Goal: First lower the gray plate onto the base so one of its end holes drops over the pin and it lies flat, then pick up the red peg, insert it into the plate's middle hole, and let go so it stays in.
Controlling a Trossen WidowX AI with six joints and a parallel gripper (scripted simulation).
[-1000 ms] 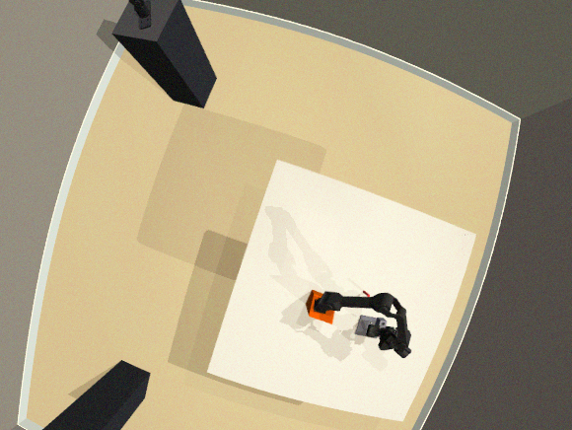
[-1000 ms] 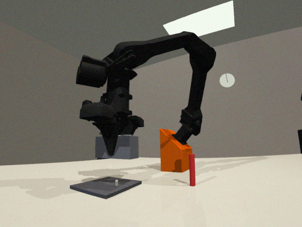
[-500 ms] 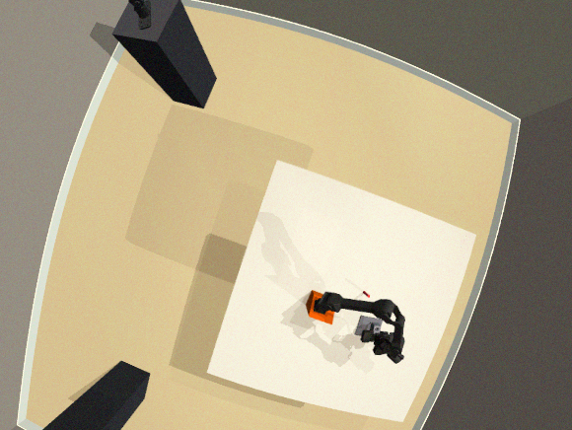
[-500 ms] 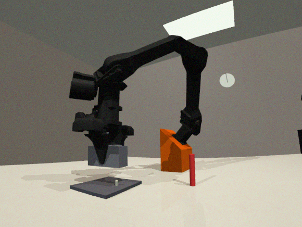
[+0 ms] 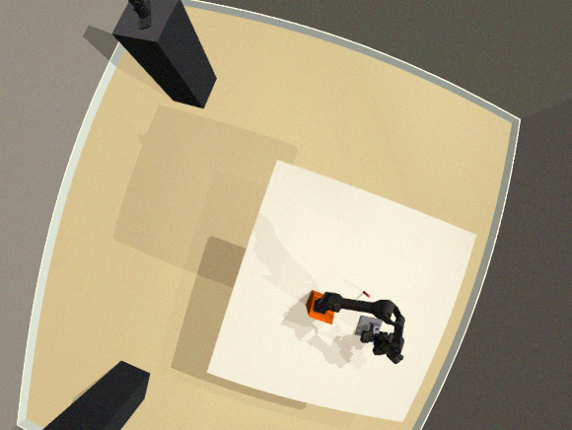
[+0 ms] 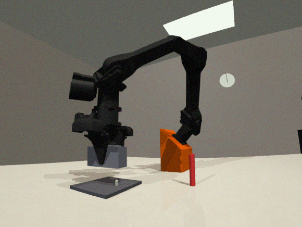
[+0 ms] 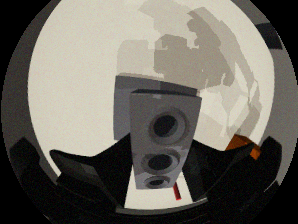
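Now: the base 5 cm below my gripper tip and 1 cm to the left of it. Round my gripper tip: plate (3 cm above); red peg (19 cm to the left, 11 cm behind, 2 cm below).
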